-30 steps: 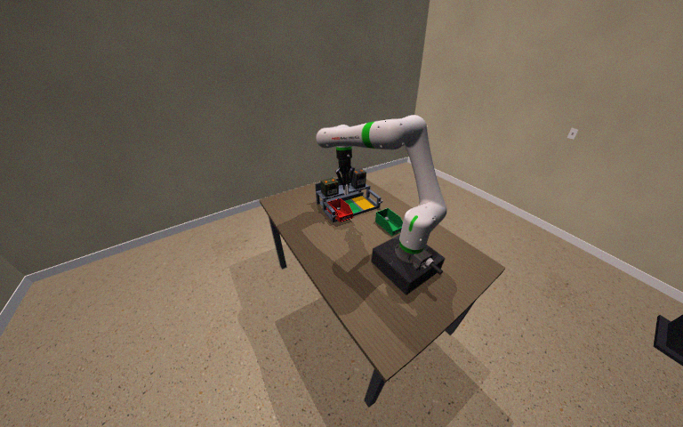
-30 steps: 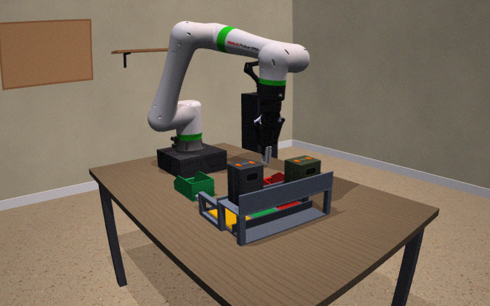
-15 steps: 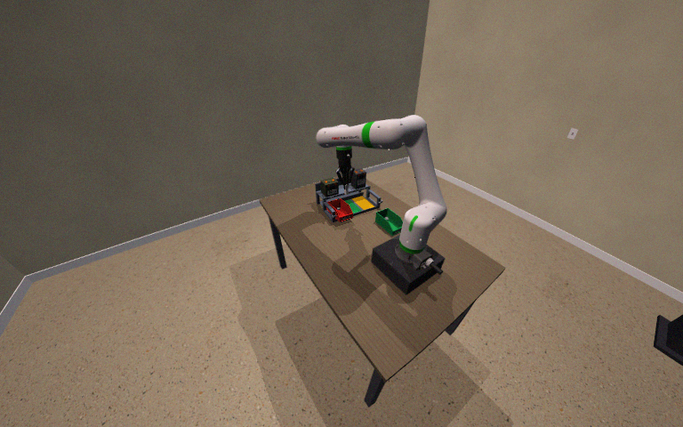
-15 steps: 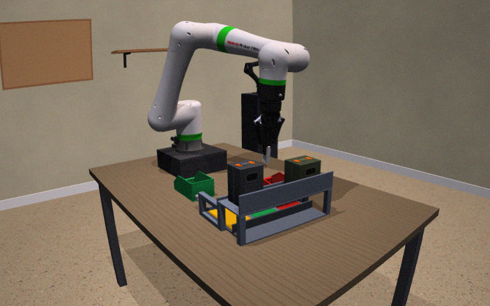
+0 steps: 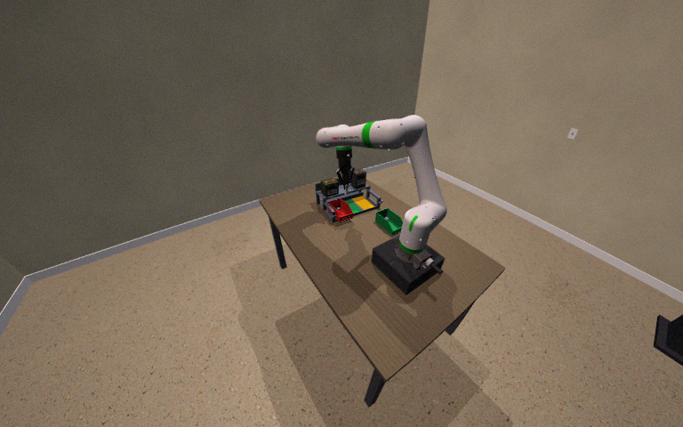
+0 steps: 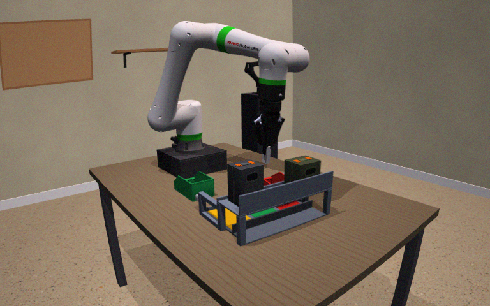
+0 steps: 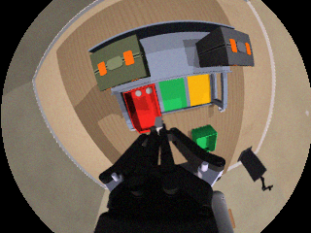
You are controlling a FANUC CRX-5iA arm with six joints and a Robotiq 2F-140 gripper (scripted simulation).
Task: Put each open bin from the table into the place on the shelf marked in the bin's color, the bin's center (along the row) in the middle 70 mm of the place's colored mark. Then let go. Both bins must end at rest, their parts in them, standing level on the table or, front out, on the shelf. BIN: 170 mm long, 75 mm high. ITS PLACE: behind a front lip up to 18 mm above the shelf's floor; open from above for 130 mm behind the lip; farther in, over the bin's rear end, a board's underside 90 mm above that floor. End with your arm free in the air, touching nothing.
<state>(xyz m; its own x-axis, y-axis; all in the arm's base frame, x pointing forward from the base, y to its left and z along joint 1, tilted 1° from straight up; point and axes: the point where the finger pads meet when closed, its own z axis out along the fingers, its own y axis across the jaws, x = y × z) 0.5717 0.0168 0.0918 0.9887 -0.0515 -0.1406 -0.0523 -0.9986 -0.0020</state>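
The red bin is 1 cm behind my hand, 5 cm to the left of it and 14 cm below it. The rest, counted from my hand: green bin: 26 cm behind, 17 cm to the right, 16 cm below; then olive box: 15 cm ahead, 4 cm to the left, 4 cm below; then black box: 13 cm ahead, 19 cm to the right, 3 cm below.
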